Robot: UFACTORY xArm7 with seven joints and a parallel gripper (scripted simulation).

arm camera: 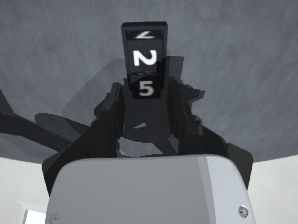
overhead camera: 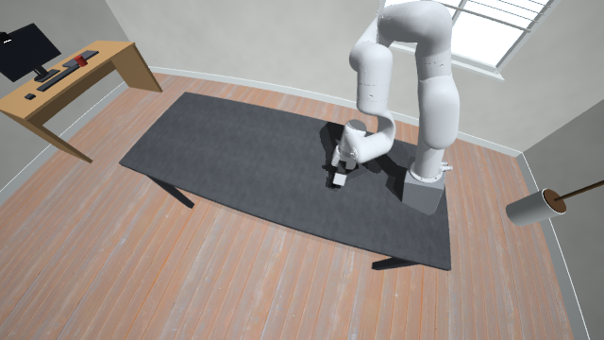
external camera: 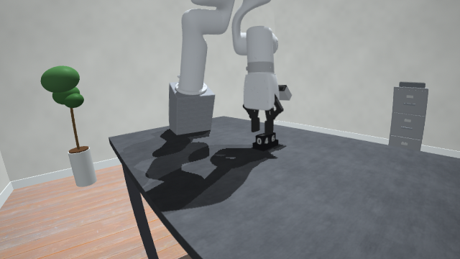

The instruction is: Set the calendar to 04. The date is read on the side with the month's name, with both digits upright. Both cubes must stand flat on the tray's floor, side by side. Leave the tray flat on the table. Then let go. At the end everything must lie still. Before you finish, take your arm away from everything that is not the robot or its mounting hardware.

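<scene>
The black calendar tray is 20 mm to the left of my hand and 60 mm below it. Round my hand: black number cube (30 mm to the left, 40 mm below).
</scene>
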